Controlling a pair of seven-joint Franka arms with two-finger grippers.
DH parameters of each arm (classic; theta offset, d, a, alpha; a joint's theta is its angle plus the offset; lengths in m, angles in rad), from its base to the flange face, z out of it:
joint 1: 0 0.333 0 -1.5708
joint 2: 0 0 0 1.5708
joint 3: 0 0.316 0.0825 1.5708
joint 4: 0 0 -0.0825 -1.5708
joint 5: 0 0.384 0 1.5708
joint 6: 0 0 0.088 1.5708
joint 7: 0 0.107 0 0
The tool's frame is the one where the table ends.
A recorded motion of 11 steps. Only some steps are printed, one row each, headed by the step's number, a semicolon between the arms.
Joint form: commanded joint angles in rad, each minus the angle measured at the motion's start. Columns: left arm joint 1, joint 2, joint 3, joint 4, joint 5, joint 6, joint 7; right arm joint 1, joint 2, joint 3, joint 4, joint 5, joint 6, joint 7.
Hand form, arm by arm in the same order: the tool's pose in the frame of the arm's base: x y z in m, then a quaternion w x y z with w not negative. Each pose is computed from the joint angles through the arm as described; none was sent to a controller.
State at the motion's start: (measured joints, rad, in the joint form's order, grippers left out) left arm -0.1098 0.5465 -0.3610 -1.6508 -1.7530 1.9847 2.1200; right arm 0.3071 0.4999 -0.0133 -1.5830 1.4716 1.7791 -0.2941
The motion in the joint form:
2: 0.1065 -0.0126 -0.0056 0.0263 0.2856 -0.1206 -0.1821; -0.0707 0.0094 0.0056 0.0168 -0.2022 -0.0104 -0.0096
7: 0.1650 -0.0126 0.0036 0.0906 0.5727 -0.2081 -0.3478; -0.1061 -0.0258 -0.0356 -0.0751 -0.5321 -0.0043 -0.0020
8: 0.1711 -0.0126 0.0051 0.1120 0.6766 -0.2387 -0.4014; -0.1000 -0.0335 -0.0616 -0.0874 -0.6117 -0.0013 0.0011
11: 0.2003 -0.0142 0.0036 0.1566 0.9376 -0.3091 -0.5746; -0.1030 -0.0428 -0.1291 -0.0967 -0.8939 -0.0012 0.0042
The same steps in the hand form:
2: 0.6306 -0.2832 0.3821 0.55519 0.52975 -0.49899 0.40267; 0.6464 0.2372 0.3802 0.55939 -0.82250 -0.01295 0.10203
7: 0.6416 -0.2409 0.3928 0.52511 0.56053 -0.56064 0.30944; 0.6315 0.1715 0.3398 0.41999 -0.89794 -0.03203 0.12761
8: 0.6409 -0.2342 0.3948 0.51012 0.57073 -0.58407 0.27000; 0.6296 0.1552 0.3347 0.38213 -0.91410 -0.03771 0.13033
11: 0.6412 -0.2060 0.3958 0.46022 0.62134 -0.61343 0.16074; 0.6288 0.0950 0.3242 0.25070 -0.95584 -0.06291 0.13982

